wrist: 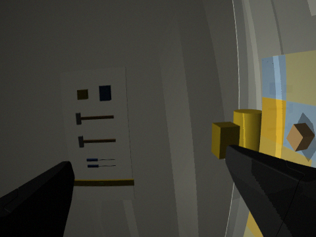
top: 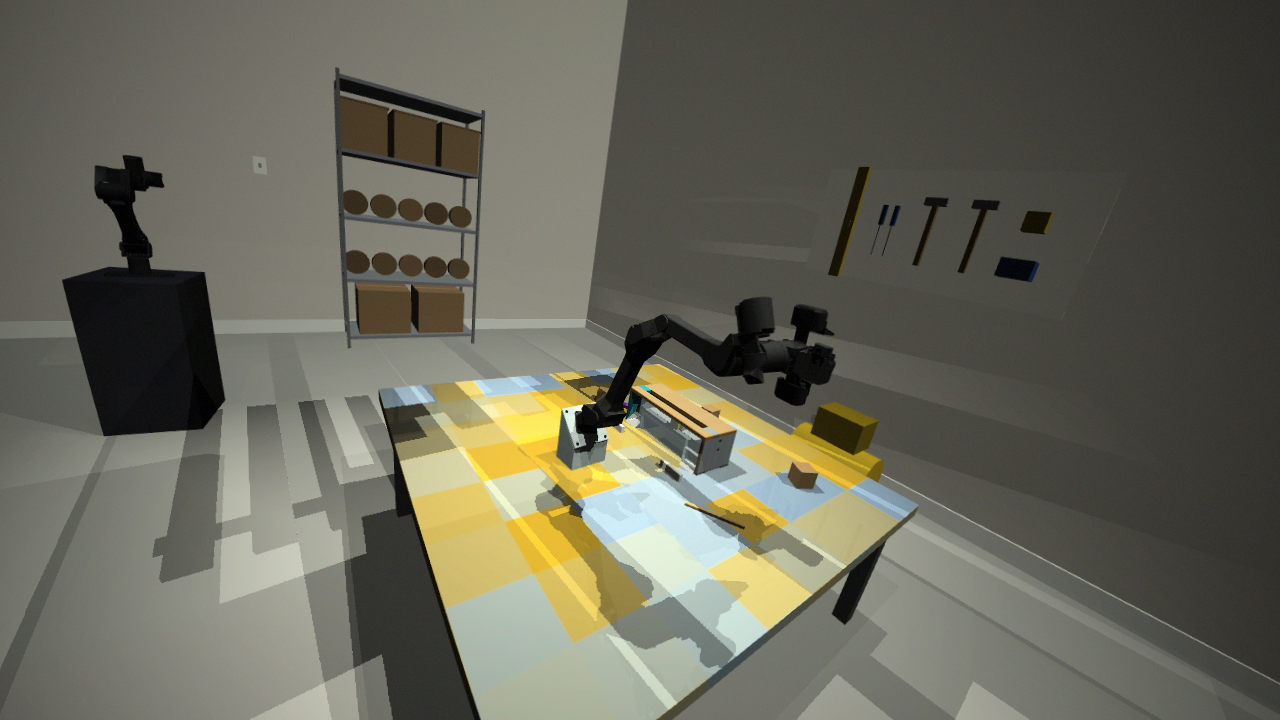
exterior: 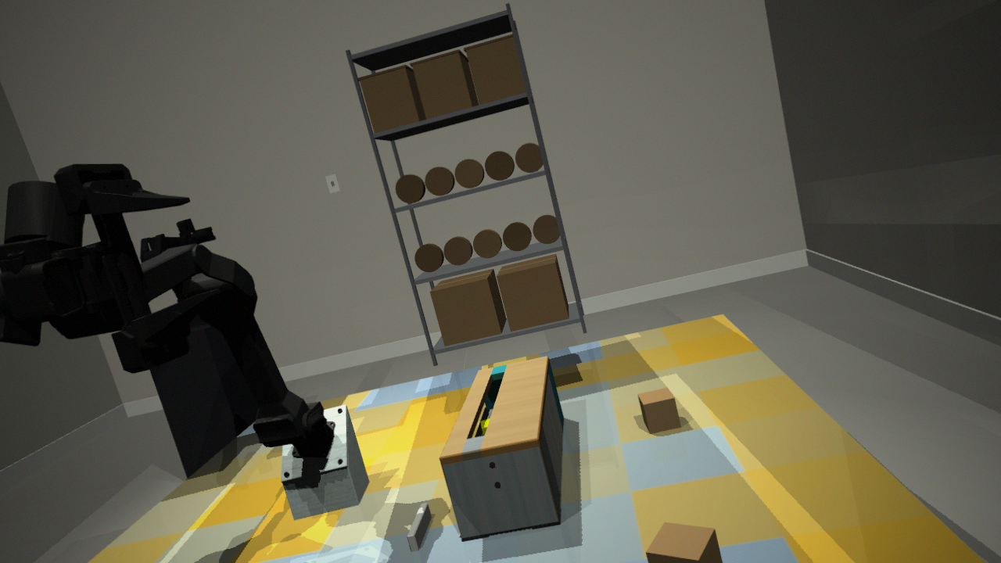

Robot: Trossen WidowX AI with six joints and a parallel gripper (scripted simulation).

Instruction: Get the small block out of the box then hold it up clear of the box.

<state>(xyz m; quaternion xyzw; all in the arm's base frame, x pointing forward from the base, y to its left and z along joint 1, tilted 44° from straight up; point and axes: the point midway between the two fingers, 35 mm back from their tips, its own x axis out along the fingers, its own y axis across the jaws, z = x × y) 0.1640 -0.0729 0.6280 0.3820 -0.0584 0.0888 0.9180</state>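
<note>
My gripper tip is 4 cm short of the box, 49 cm to the right of it and 43 cm above it. From my gripper tip the other things lie so: thin stick (4 cm behind, 14 cm to the left, 49 cm below); then yellow-green block (6 cm ahead, 47 cm to the left, 41 cm below).
</note>
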